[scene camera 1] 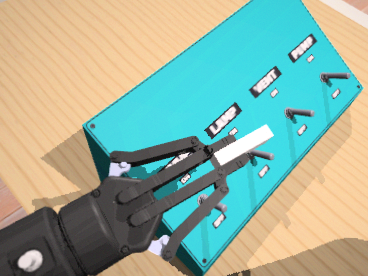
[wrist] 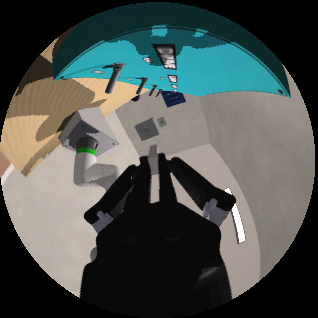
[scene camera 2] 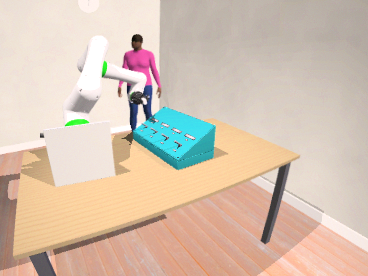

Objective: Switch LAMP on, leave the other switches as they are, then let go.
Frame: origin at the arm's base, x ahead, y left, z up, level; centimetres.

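Where they show: gripper, fingertip midpoint: (scene camera 1: 265, 134) (wrist: 154, 150) (scene camera 2: 145, 101); arm's base, origin of the base link: (wrist: 87, 143) (scene camera 2: 79, 142).
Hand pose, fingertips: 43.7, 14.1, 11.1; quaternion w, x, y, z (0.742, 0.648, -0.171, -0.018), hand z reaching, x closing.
Each offset is from my fingertips to the top centre of the thing, as dx, dy, dz. "*": to the spot under its first point. Level surfaces: height alone.
The teal switch panel (scene camera 1: 165, 102) (scene camera 2: 200, 145) (wrist: 225, 70) stands on the table. The LAMP label @[+9.4, -7.4, -13.7] (scene camera 1: 223, 120) is on its sloping face. The LAMP lever @[* +0.7, -7.1, -14.6] (scene camera 1: 264, 154) leans toward its OFF mark @[* -0.5, -7.3, -19.4] (scene camera 1: 263, 171); its base is partly hidden by the fingers. The VENT lever @[* +1.1, -18.8, -15.3] (scene camera 1: 301, 113), PUMP lever @[* +1.3, -30.9, -15.4] (scene camera 1: 336, 76) and DRIVE lever (scene camera 1: 215, 203) also lean to the OFF side. My gripper (scene camera 1: 243, 145) (scene camera 2: 145, 100) (wrist: 154, 150) is shut and empty, above the panel and apart from it. In scene camera 1 its pale fingertips lie across the view between the LAMP lever and its ON mark @[* +7.2, -7.5, -15.4] (scene camera 1: 233, 131).
The wooden table @[dz -27.1] (scene camera 1: 60, 60) (scene camera 2: 150, 200) carries the panel. A white upright board (scene camera 2: 80, 155) stands at the table's left part, in front of the arm's base. A person in a pink top (scene camera 2: 140, 65) stands behind the table.
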